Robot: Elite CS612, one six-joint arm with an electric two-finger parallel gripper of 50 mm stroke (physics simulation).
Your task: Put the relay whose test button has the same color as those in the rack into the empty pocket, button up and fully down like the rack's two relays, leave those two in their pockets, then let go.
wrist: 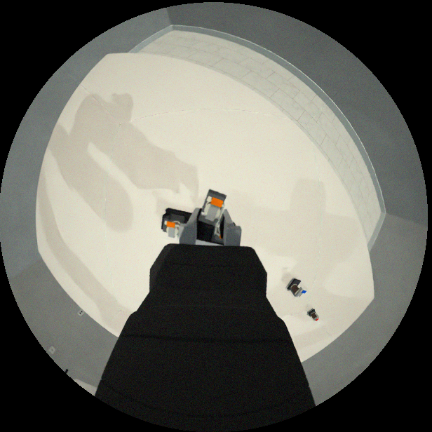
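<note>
My gripper (210, 216) is shut on a relay (213, 207) with an orange test button, which faces the camera. The held relay is in front of the rack's middle part and hides it; its height over the rack cannot be told. The black rack (177, 212) shows to the left of the fingers and between them. One rack relay (171, 227) with an orange button stands in the left end. The other rack relay (219, 229) is mostly hidden behind the right finger, with a bit of orange showing. Whether the held relay touches the rack cannot be told.
To the lower right, a relay with a blue button (296, 288) lies on the pale table top (250, 150), and a smaller-looking relay with a red button (313, 315) lies beyond it. A tiled strip (280, 80) runs along the upper right edge.
</note>
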